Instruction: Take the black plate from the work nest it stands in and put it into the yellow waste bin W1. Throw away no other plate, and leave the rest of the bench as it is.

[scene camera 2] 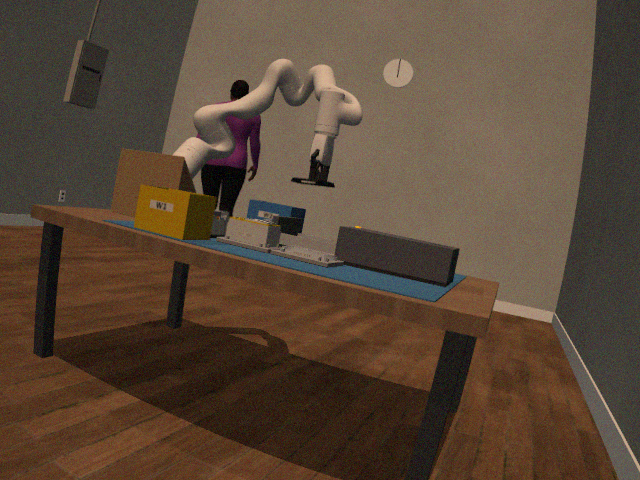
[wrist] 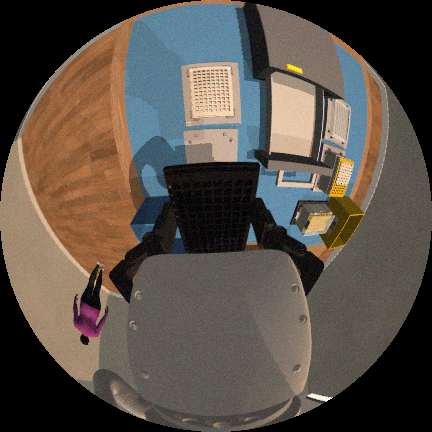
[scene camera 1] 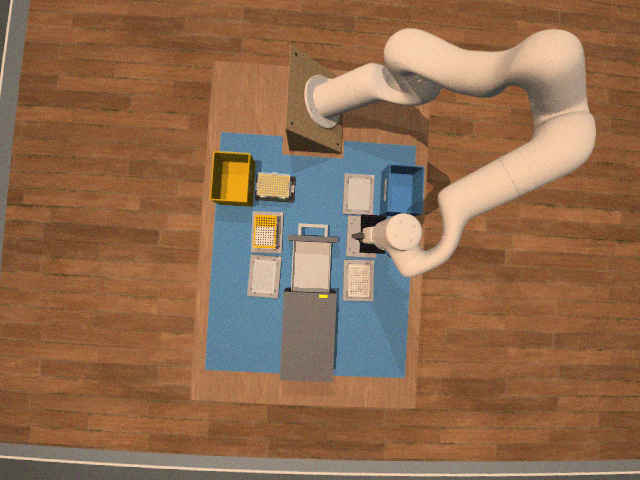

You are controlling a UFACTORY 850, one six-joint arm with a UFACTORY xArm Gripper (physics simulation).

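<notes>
The black plate (scene camera 1: 370,222) (scene camera 2: 303,180) (wrist: 215,200) hangs roughly level, high above the bench. My gripper (scene camera 1: 363,235) (scene camera 2: 318,178) (wrist: 213,210) is shut on it, one finger at each long side. The grey work nest (scene camera 1: 353,248) (wrist: 225,145) below shows a bare top with small corner posts; part of it is hidden behind the plate. The yellow waste bin W1 (scene camera 1: 233,180) (scene camera 2: 161,214) (wrist: 345,206) stands on the far side of the bench from the gripper, at the left in scene camera 1. Its inside shows no plate in scene camera 1.
A grey unit (scene camera 1: 308,335) (scene camera 2: 395,253) (wrist: 300,40) with an extended drawer (scene camera 1: 311,263) stands mid-bench. A device with a yellow-topped plate (scene camera 1: 273,184) (wrist: 317,220) stands beside W1. A blue bin (scene camera 1: 405,191) (scene camera 2: 276,209) stands near the arm. Several nests hold pale or yellow-and-white plates. A person (scene camera 2: 240,134) (wrist: 90,312) stands beyond.
</notes>
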